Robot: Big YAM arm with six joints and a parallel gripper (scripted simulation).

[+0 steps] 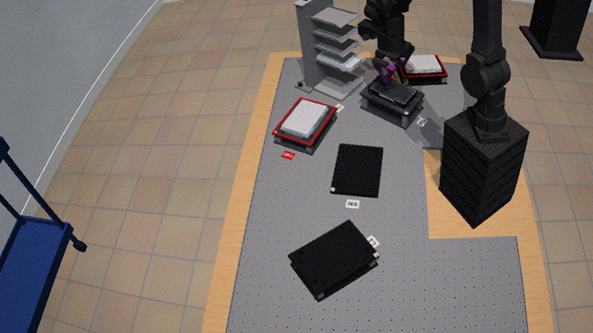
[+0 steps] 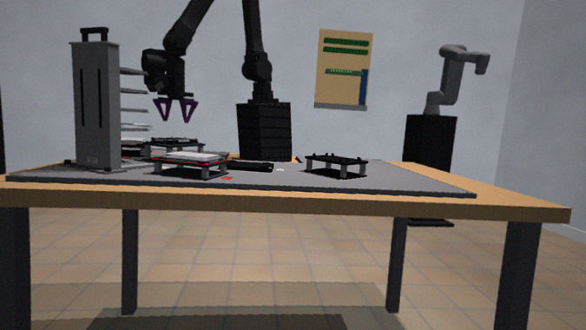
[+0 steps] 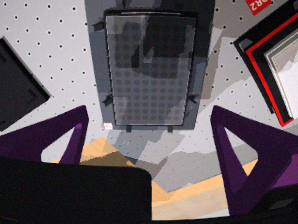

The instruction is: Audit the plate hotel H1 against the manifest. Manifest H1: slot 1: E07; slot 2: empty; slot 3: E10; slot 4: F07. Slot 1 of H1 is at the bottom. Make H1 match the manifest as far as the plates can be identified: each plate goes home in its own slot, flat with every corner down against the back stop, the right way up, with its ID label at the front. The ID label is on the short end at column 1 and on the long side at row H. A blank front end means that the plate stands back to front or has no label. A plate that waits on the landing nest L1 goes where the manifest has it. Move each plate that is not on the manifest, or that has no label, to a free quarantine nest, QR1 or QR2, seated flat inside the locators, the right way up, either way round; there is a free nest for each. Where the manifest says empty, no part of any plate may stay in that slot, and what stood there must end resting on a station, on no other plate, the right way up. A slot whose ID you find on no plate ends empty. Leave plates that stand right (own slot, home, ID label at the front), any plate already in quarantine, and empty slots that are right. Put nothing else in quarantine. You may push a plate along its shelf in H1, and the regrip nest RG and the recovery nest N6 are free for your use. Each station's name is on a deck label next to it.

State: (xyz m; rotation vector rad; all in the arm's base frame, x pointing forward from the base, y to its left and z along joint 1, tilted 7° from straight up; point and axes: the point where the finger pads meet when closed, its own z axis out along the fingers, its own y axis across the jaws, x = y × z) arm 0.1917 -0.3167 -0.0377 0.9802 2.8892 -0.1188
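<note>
Now: hand 7 cm above the dark plate. The rest, counted from my hand: RG label: 8 cm behind, 6 cm to the left, 14 cm below; QR2 label: 2 cm behind, 16 cm to the right, 14 cm below; regrip nest: 8 cm below.
</note>
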